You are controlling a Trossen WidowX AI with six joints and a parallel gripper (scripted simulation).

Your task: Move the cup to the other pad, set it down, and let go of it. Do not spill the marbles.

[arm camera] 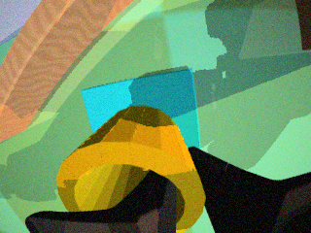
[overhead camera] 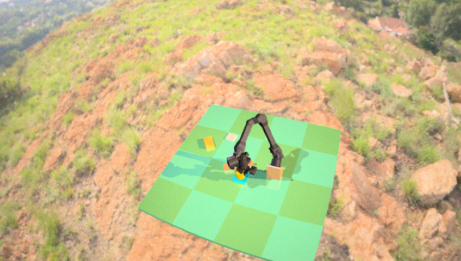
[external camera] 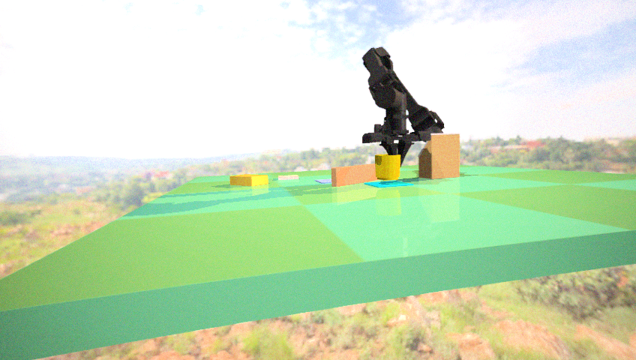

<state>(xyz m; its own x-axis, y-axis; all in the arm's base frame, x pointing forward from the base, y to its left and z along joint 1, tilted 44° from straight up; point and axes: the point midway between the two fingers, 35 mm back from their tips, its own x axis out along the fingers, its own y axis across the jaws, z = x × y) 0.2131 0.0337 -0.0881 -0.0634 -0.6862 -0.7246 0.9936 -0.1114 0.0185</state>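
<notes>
My gripper tip is now 60 mm above the cyan pad and 30 mm short of it. Also, from my gripper tip: lilac pad (190 mm to the right, 120 mm ahead, 60 mm below); then yellow cup (20 mm ahead); then orange bar (100 mm to the right, 80 mm ahead, 30 mm below).
</notes>
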